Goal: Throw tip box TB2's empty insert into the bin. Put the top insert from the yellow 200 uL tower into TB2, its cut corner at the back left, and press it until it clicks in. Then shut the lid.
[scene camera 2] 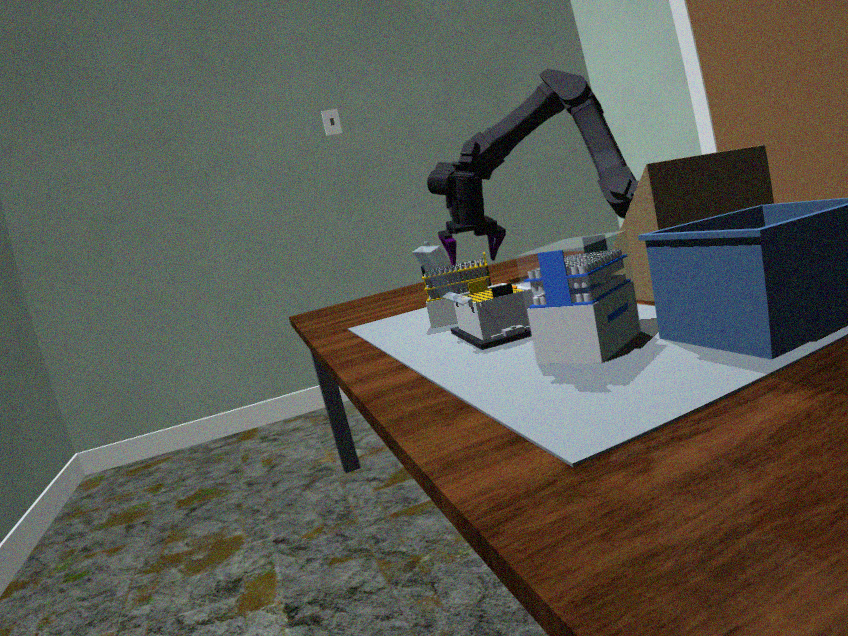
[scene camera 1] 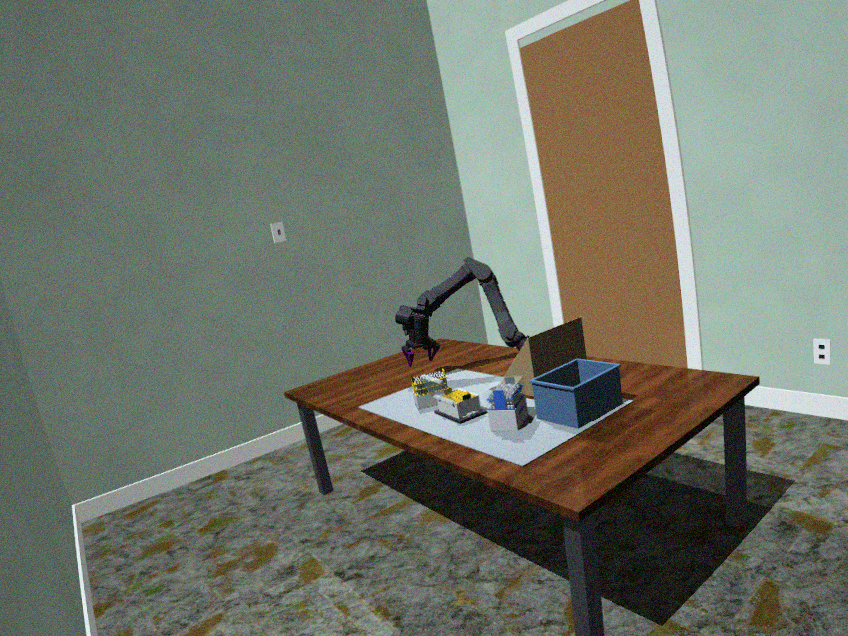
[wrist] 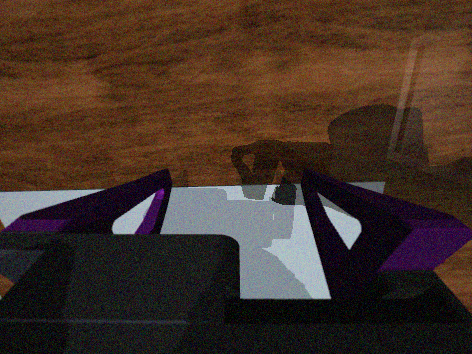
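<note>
My gripper (scene camera 1: 421,360) (scene camera 2: 472,260) (wrist: 236,176) is open and empty, fingers pointing down, above and slightly behind the yellow tower. The yellow tower (scene camera 1: 429,392) (scene camera 2: 457,282) has stacked yellow racks of tips on a whitish base. Beside it, a whitish tip box (scene camera 1: 460,408) (scene camera 2: 503,316) sits on a dark base with a yellow insert in its top and a small black piece on it. I take it for TB2, but no label is readable; its lid and cut corner are unclear. The blue bin (scene camera 1: 556,405) (scene camera 2: 708,294) stands at the right; its floor is hidden.
A blue-racked tower (scene camera 1: 508,418) (scene camera 2: 565,335) stands between the tip box and the bin. A brown panel (scene camera 1: 558,349) (scene camera 2: 708,184) stands behind the bin. A pale grey piece (scene camera 2: 428,255) rises beside the yellow tower. The light mat (scene camera 1: 524,451) (scene camera 2: 571,431) (wrist: 45,205) lies on the wooden table (scene camera 1: 616,458) (scene camera 2: 684,520) (wrist: 150,100).
</note>
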